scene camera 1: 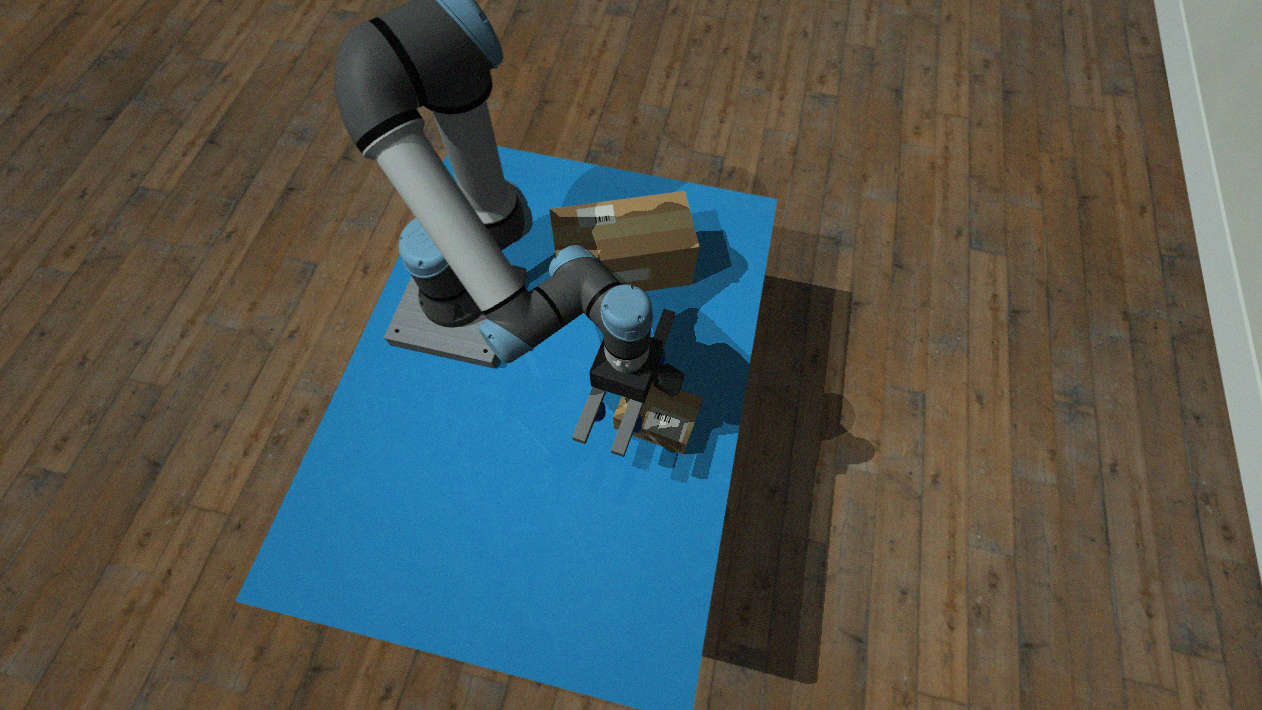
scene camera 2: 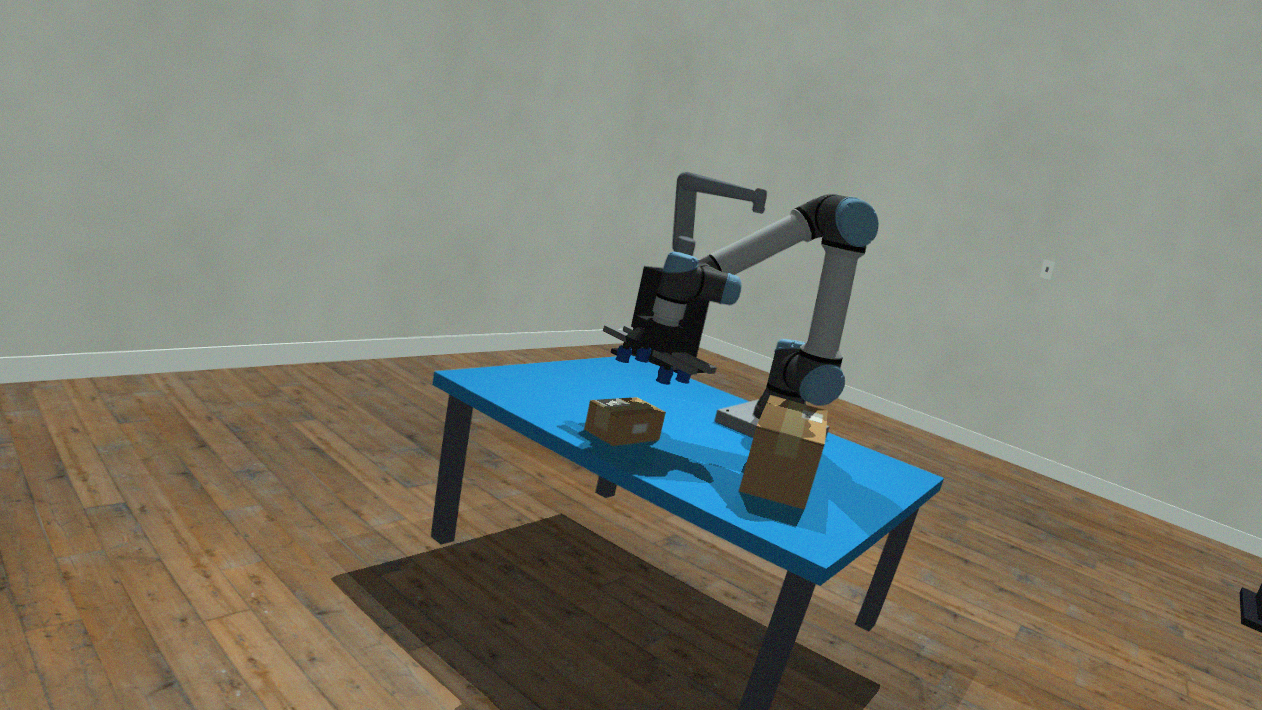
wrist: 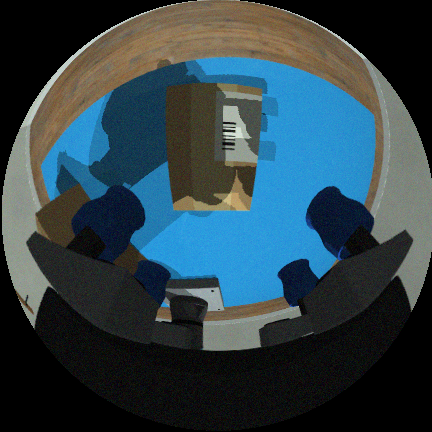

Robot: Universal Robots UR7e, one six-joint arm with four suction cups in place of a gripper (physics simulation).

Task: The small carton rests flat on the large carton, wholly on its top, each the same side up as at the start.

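Where they show: hand, tool point: (scene camera 2: 651, 370) (wrist: 225, 250); arm's base, link origin: (scene camera 1: 455, 297) (wrist: 188, 302).
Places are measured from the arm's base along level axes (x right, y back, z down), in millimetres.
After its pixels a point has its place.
Observation:
The small carton (scene camera 1: 674, 431) @(x 150, y -559, z -38 mm) (scene camera 2: 624, 426) @(x 63, y -569, z -10 mm) (wrist: 192, 145) @(x 91, y -518, z -38 mm) rests on the blue table near its long edge, with a white barcode label on its upper face. The large carton (scene camera 1: 651, 231) @(x -234, y -383, z -117 mm) (scene camera 2: 781, 468) @(x -297, y -454, z -40 mm) (wrist: 59, 215) @(x -209, y -454, z -63 mm) stands apart from it on the table, beside the arm's base; a cup partly hides it in the wrist view. My gripper (scene camera 1: 622, 381) @(x 121, y -449, z -121 mm) (scene camera 2: 653, 364) @(x 121, y -449, z -121 mm) (wrist: 224, 250) @(x 121, y -449, z -121 mm) is open, its suction off and its four blue cups holding nothing. It hangs above the table, a little to the base side of the small carton, with a gap in height between cups and carton. In scene camera 1 it overlaps part of the small carton.
The blue table (scene camera 1: 441, 512) @(x 436, y -171, z 37 mm) (scene camera 2: 520, 397) @(x 393, y -610, z 37 mm) (wrist: 300, 130) @(x 276, y -562, z 37 mm) carries the arm's grey base plate (scene camera 1: 441, 340) @(x 107, y -18, z 1 mm) (scene camera 2: 734, 416) @(x 61, y -135, z 3 mm) (wrist: 214, 296) @(x 105, y -66, z 1 mm). The arm's forearm and wrist pass near the large carton in scene camera 1. A black panel with a grey bent post (scene camera 2: 685, 211) stands behind the table.

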